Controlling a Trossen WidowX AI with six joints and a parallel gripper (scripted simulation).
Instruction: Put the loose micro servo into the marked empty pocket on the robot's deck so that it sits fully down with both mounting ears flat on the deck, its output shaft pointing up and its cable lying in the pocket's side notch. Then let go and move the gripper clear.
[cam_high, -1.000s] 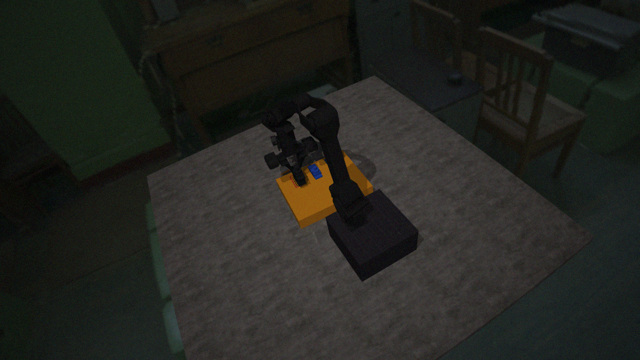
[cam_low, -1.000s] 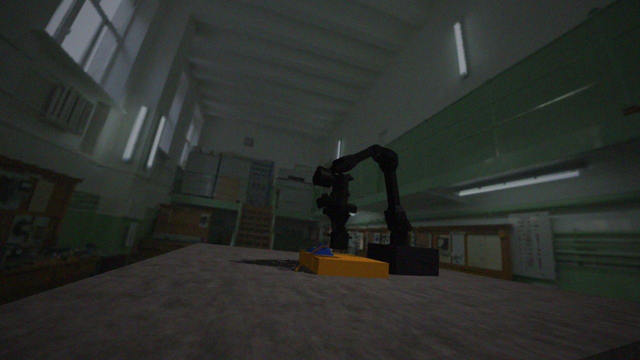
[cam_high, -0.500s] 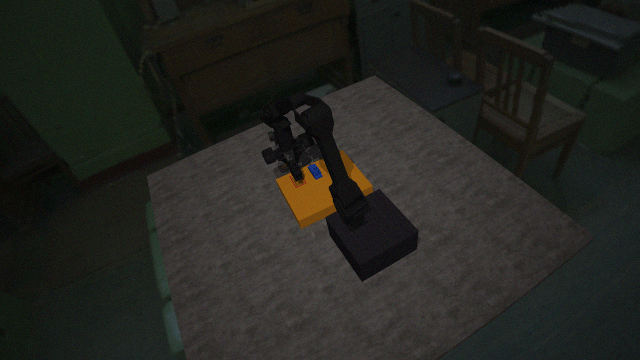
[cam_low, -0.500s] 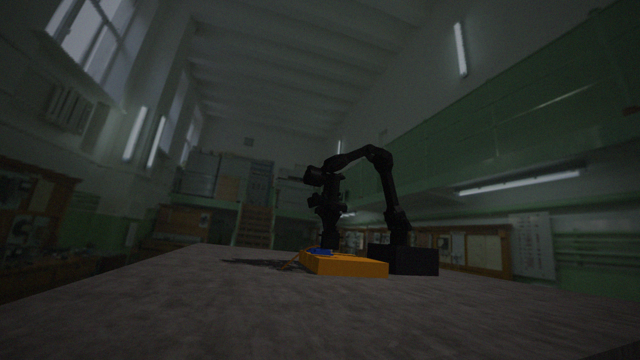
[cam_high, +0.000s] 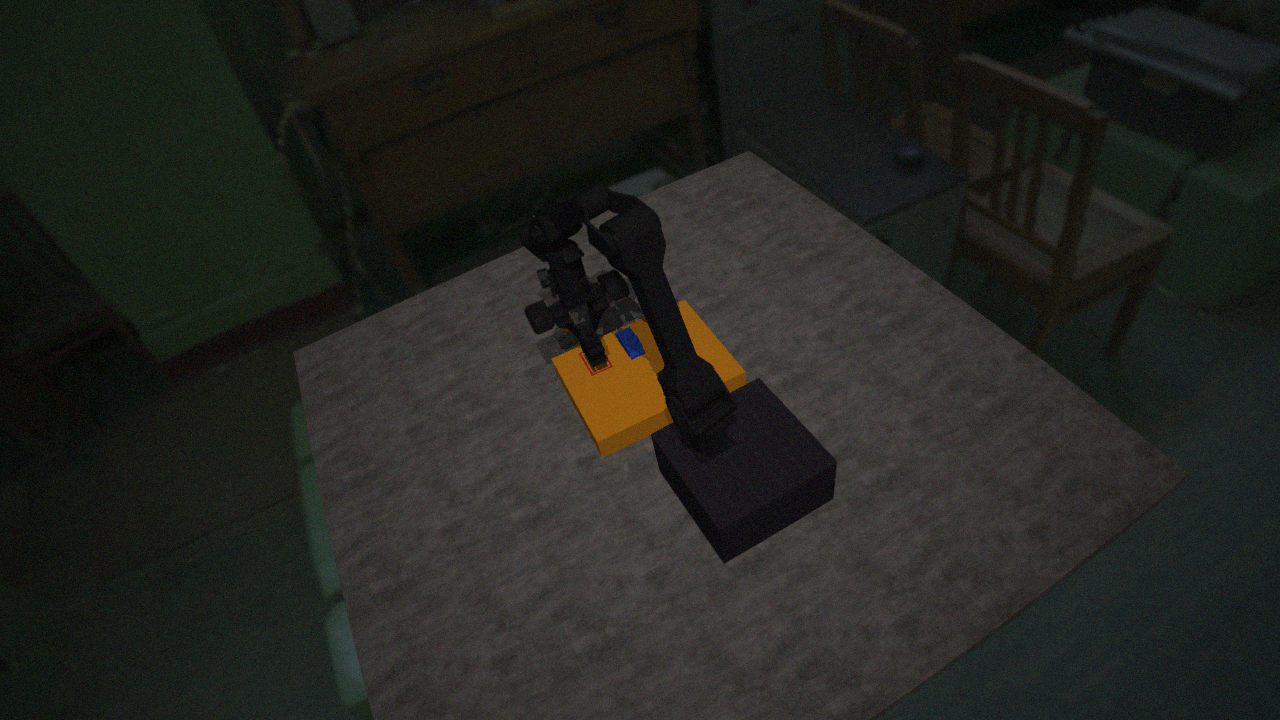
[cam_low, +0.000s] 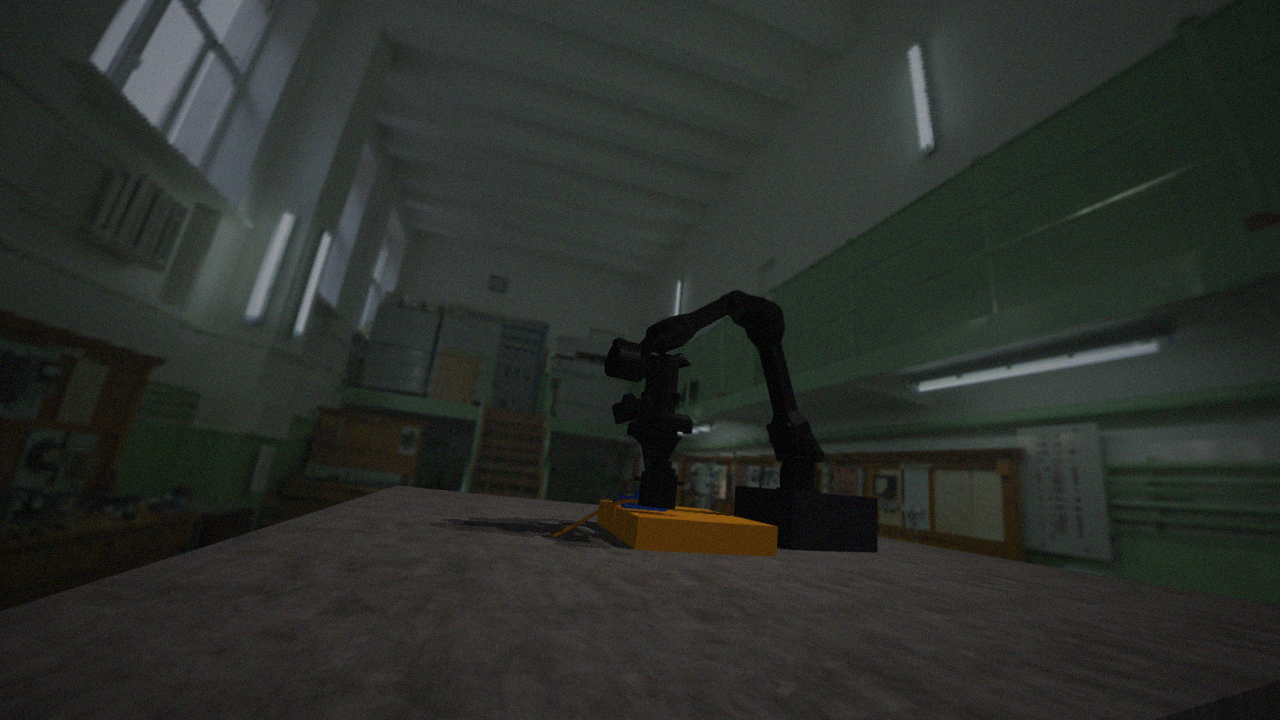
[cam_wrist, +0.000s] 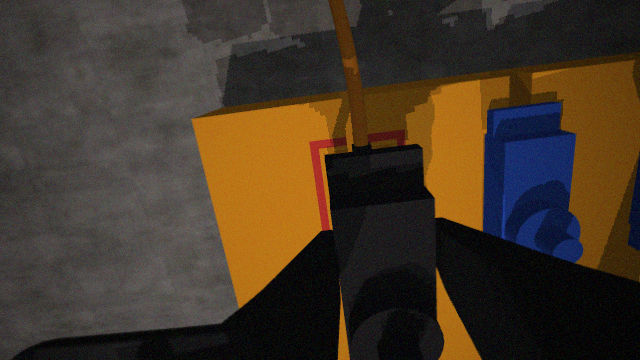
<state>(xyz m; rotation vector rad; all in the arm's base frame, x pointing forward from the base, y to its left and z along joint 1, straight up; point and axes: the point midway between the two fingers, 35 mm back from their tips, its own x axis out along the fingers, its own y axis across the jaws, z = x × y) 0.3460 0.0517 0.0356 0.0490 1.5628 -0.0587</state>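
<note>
Right now the deck is 13 cm behind my gripper tip, 8 cm below it and 7 cm to the right of it.
</note>
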